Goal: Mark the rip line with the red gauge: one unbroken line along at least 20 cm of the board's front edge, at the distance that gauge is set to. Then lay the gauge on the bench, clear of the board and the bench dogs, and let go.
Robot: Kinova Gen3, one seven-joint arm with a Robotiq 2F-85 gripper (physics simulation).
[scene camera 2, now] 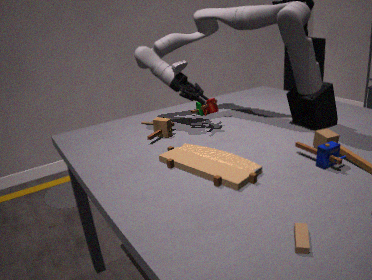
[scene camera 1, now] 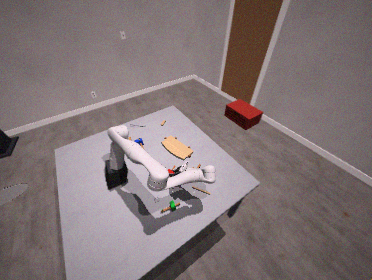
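Pixels of known places: gripper, fingertip midpoint: (scene camera 2: 207, 103) (scene camera 1: 171, 172); arm's base at its link origin: (scene camera 2: 309, 88) (scene camera 1: 116, 165).
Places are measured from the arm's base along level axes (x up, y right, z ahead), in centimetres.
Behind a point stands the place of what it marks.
Observation:
My gripper (scene camera 1: 175, 172) @[x -4.8, y 19.7, z 34.2 cm] (scene camera 2: 205, 102) @[x -4.8, y 19.7, z 34.2 cm] is shut on the red gauge (scene camera 1: 171, 172) @[x -3.9, y 20.2, z 34.4 cm] (scene camera 2: 212, 105) @[x -5.2, y 16.8, z 33.7 cm] and holds it above the bench (scene camera 1: 90, 220) @[x -15.4, y 24.8, z -24.7 cm] (scene camera 2: 150, 195) @[x -15.4, y -16.7, z 71.0 cm], beyond the board in the scene camera 2 view; its shadow lies apart below. The arm hides part of the gauge in the scene camera 1 view. The pale board (scene camera 1: 177, 147) @[x -13.5, y -8.4, z 50.4 cm] (scene camera 2: 210, 164) @[x -13.4, y -12.6, z 51.1 cm] lies flat among small brown bench dogs (scene camera 2: 217, 180) @[x -13.6, y -21.5, z 53.9 cm]. The gripper and gauge are apart from the board. Its top looks grainy along one side; I cannot tell whether a marked line is there.
A green gauge (scene camera 1: 173, 205) @[x -10.1, y 40.3, z 27.6 cm] (scene camera 2: 199, 108) @[x -12.3, y 38.2, z 28.6 cm] lies on the bench, partly behind the red one in scene camera 2. A wooden gauge (scene camera 2: 162, 127) @[x -11.4, y 20.9, z 53.1 cm] stands left of the gripper. A blue gauge (scene camera 1: 139, 142) @[x -10.5, y -26.5, z 20.2 cm] (scene camera 2: 327, 155) @[x -11.0, y -30.2, z 22.5 cm] is near a wooden block (scene camera 2: 326, 137) @[x -10.1, y -22.0, z 13.8 cm]. A small wood piece (scene camera 1: 163, 122) @[x -14.0, y -49.0, z 50.7 cm] (scene camera 2: 302, 237) @[x -13.9, y -49.9, z 51.0 cm] lies apart.

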